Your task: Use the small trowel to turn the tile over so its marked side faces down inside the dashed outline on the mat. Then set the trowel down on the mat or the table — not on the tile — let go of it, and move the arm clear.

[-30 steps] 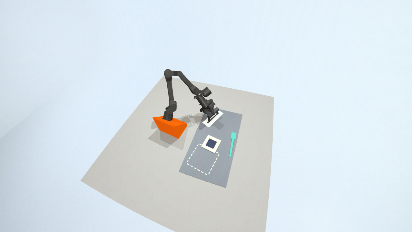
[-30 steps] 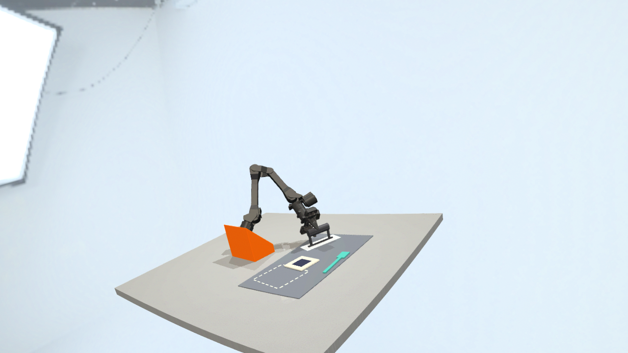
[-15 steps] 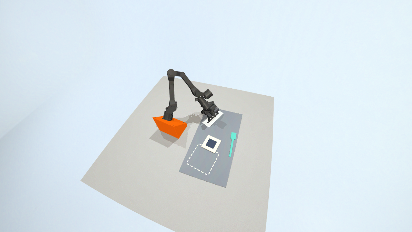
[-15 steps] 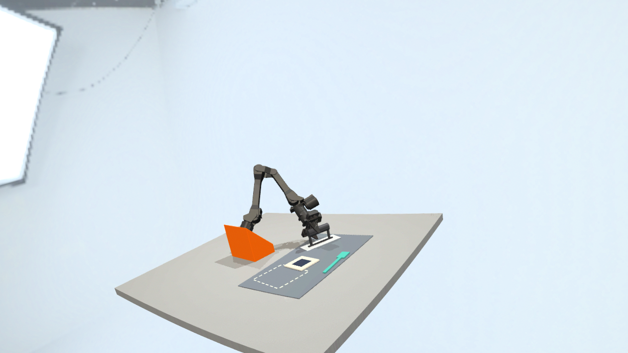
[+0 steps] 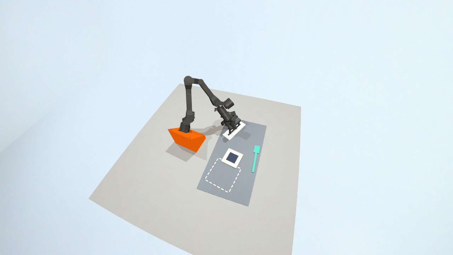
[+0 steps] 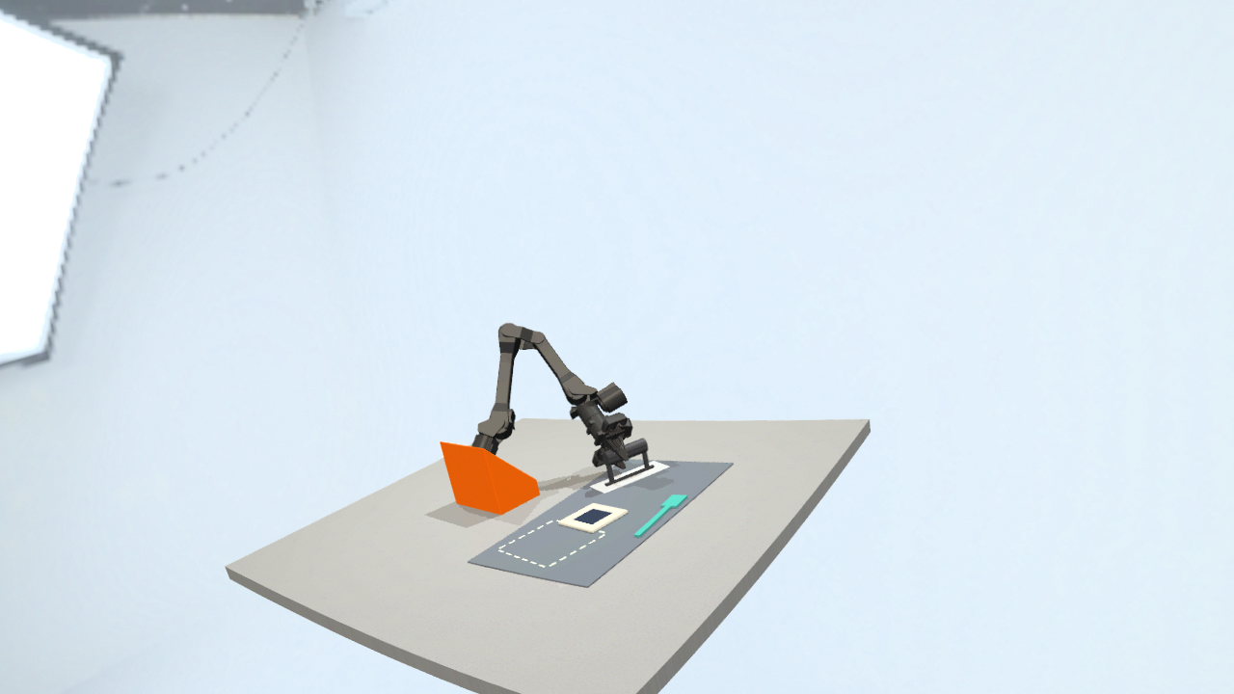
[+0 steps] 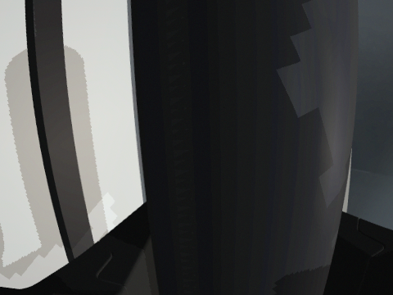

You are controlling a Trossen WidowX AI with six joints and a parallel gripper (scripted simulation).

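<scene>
The grey mat is 60 mm ahead of my gripper tip, 180 mm to the right of it and 70 mm below it. Round my gripper tip: tile 40 mm ahead, 220 mm to the right, 40 mm below; teal trowel 190 mm ahead, 160 mm to the right, 40 mm below; white-bladed tool 20 mm behind, 10 mm to the left, 10 mm below.
</scene>
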